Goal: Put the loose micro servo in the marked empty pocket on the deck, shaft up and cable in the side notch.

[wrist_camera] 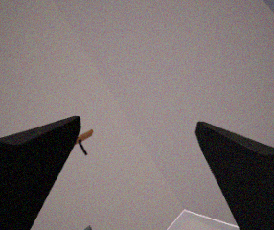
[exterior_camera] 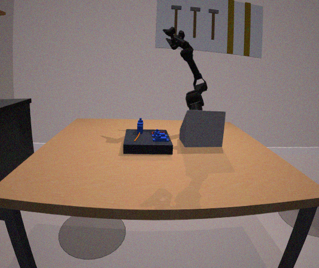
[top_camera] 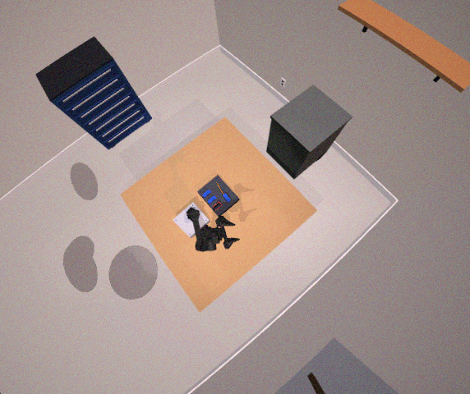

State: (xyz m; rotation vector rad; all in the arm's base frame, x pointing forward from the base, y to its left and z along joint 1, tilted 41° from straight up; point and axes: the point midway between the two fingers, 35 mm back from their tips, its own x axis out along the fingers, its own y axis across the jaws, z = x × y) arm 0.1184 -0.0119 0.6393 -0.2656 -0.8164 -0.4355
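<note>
The dark robot deck lies 640 mm below my gripper tip, 420 mm to the left of it and 210 mm ahead of it.
</note>
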